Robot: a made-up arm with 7 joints. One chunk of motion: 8 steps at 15 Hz.
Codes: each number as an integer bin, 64 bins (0 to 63) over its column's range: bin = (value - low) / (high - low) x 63, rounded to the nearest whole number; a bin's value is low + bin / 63 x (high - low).
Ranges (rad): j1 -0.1..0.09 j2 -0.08..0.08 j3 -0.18..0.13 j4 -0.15..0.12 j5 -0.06..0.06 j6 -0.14..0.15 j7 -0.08..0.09
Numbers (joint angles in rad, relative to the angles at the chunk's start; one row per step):
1: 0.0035 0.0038 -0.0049 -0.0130 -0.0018 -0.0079 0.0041
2: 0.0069 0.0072 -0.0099 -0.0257 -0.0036 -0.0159 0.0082
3: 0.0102 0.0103 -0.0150 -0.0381 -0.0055 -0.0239 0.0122
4: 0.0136 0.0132 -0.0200 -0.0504 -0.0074 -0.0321 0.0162
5: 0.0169 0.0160 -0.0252 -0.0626 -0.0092 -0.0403 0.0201
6: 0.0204 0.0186 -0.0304 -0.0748 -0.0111 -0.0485 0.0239
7: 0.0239 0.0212 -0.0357 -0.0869 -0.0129 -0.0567 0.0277
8: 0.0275 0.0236 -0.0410 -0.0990 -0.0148 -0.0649 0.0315
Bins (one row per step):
1: 34 33 36 32 31 29 31
2: 35 34 35 29 30 27 33
3: 37 36 34 26 29 25 34
4: 38 37 33 23 28 23 36
5: 39 38 31 20 27 22 37
6: 40 39 30 18 26 20 39
7: 41 40 29 15 25 18 40
8: 42 41 28 12 24 16 41

